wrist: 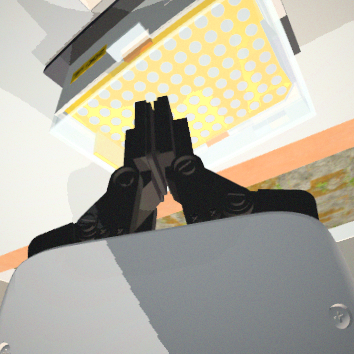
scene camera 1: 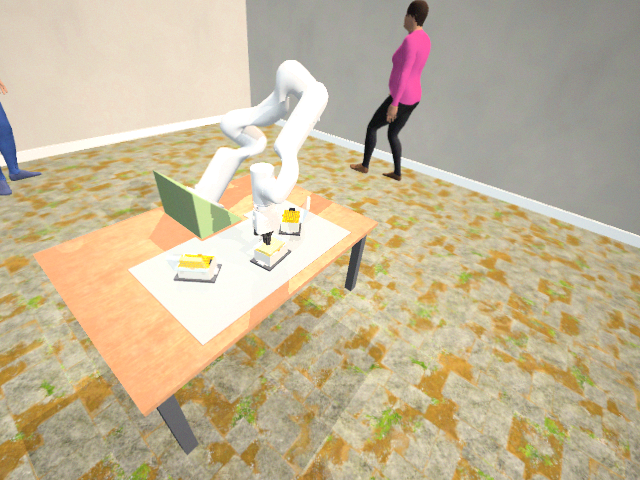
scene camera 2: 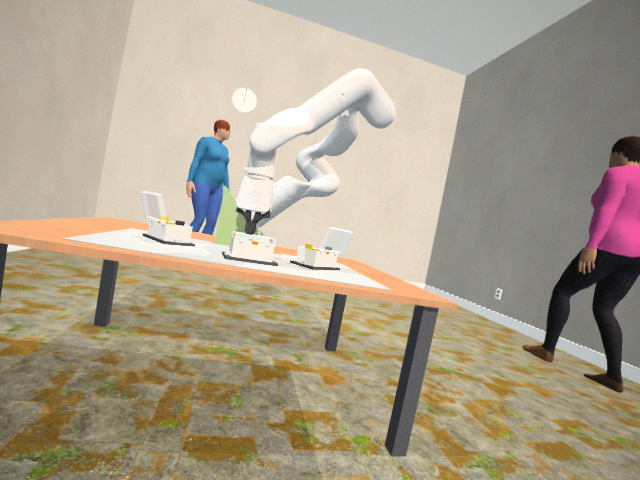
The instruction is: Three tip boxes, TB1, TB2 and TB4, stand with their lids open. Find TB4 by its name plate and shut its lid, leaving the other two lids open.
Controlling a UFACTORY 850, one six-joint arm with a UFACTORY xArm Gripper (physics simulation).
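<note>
The middle tip box [scene camera 1: 270, 255] [scene camera 2: 252, 251] has its clear lid [wrist: 260, 131] down over the yellow tip rack; whether it is fully latched cannot be told. Its yellow name plate [wrist: 89, 64] is too blurred to read. The left tip box [scene camera 1: 190, 270] [scene camera 2: 171, 233] has its lid [scene camera 2: 153, 205] standing open. The right tip box [scene camera 1: 290, 227] [scene camera 2: 313, 257] has its lid [scene camera 1: 308, 203] [scene camera 2: 337, 239] open too. Their name plates are not readable. My gripper [scene camera 1: 267, 242] [scene camera 2: 250, 231] [wrist: 158, 120] is shut and empty, pointing down with its fingertips at or just above the middle lid; contact is unclear.
The boxes stand on a pale mat [scene camera 1: 204, 320] on the wooden table [scene camera 1: 98, 304]. A green upright panel [scene camera 1: 180, 204] stands behind the mat, left of the arm. A person in pink [scene camera 1: 408, 67] [scene camera 2: 617, 211] and a person in blue [scene camera 2: 209, 165] stand away from the table.
</note>
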